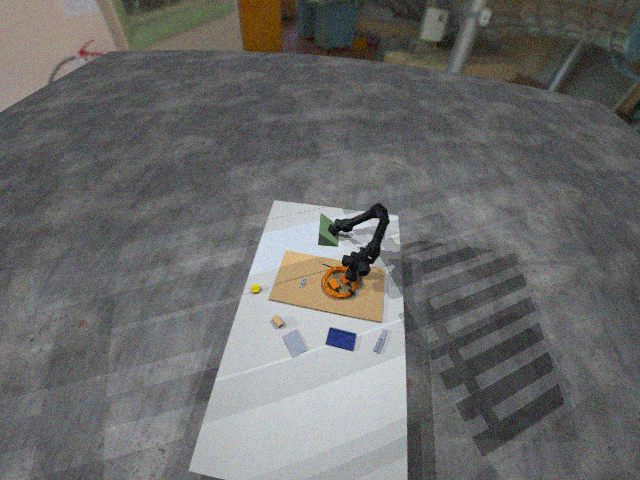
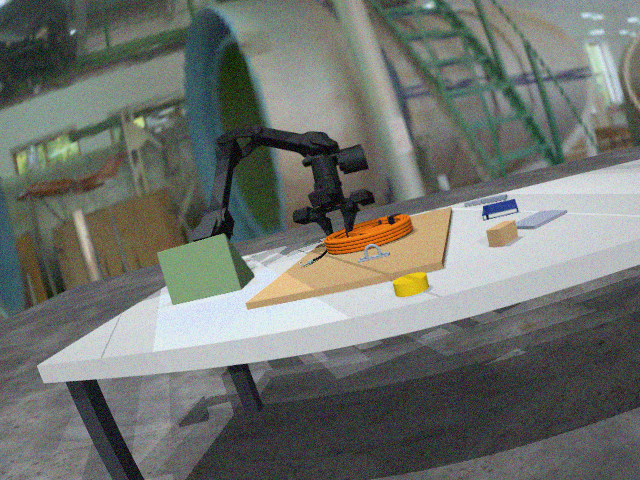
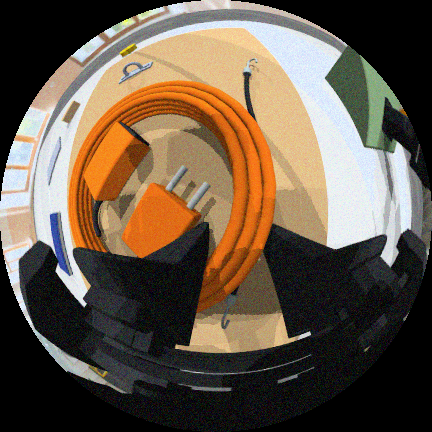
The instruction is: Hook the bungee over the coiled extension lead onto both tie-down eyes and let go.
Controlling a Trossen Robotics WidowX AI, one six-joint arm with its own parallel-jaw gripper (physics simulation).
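Frame: origin at the arm's base, x ahead, y left, z up, level; millimetres.
Seen in the pictures: gripper, fingertip midpoint: [image 3: 234,227]; arm's base, link origin: [image 1: 332,230] [image 2: 208,269].
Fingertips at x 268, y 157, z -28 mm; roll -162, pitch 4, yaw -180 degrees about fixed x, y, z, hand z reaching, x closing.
Observation:
Offsets run from my fingertips to a thing's middle. Level surfaces: height alone.
The orange coiled extension lead @[dx +77, dy -28, dz +12 mm] [image 1: 325,283] [image 2: 369,237] [image 3: 260,180] lies on the wooden board @[dz -6 mm] [image 1: 294,263] [image 2: 423,242] [image 3: 300,150]. Its plug and socket are inside the ring. My gripper [image 2: 340,235] [image 3: 234,227] points down, with one finger inside the ring and one outside, shut on the side of the coil. The black bungee @[dx -11, dy -46, dz -1 mm] [image 2: 322,255] [image 3: 248,97] runs under that side; its middle is hidden, and I cannot tell if it is pinched too. Its hooks show on the board, on neither visible eye. One tie-down eye @[dx +131, dy -231, dz +8 mm] [image 1: 302,282] [image 2: 373,252] [image 3: 135,73] is beyond the coil; the other does not show.
A green wedge block [image 1: 325,235] [image 2: 201,268] [image 3: 350,90] stands near the arm's base. A yellow disc @[dx +245, dy -474, dz -8 mm] [image 1: 255,288] [image 2: 410,284], a wooden block @[dx +389, dy -289, dz -3 mm] [image 1: 277,321] [image 2: 501,233], a grey plate @[dx +469, dy -172, dz -15 mm] [image 1: 294,343] [image 2: 542,219], a blue tray @[dx +385, dy +50, dz -12 mm] [image 1: 341,338] and a grey bar @[dx +343, dy +251, dz -12 mm] [image 1: 380,341] lie around the board.

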